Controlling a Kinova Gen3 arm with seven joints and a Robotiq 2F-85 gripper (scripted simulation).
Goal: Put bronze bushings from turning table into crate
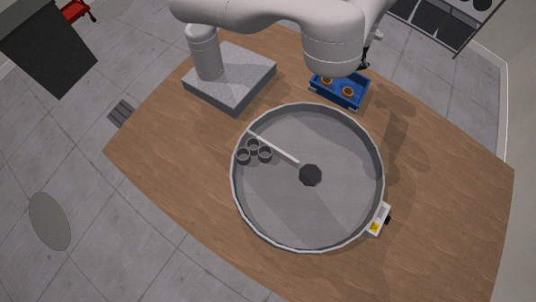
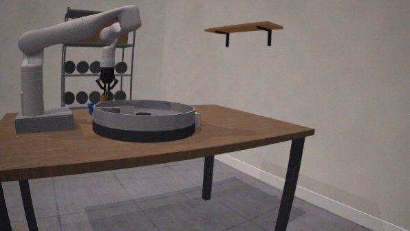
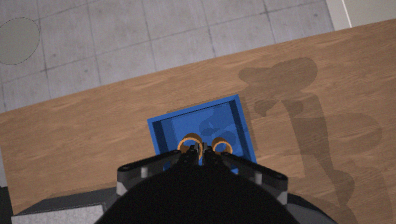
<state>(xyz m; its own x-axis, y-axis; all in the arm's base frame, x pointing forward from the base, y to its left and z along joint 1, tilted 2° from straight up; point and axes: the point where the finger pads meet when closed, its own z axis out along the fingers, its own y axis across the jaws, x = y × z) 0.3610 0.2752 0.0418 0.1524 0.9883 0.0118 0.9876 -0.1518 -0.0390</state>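
The blue crate is 8 cm below my hand. From my hand the other things lie so: grey turning table 36 cm to the right, 11 cm ahead, 5 cm below.
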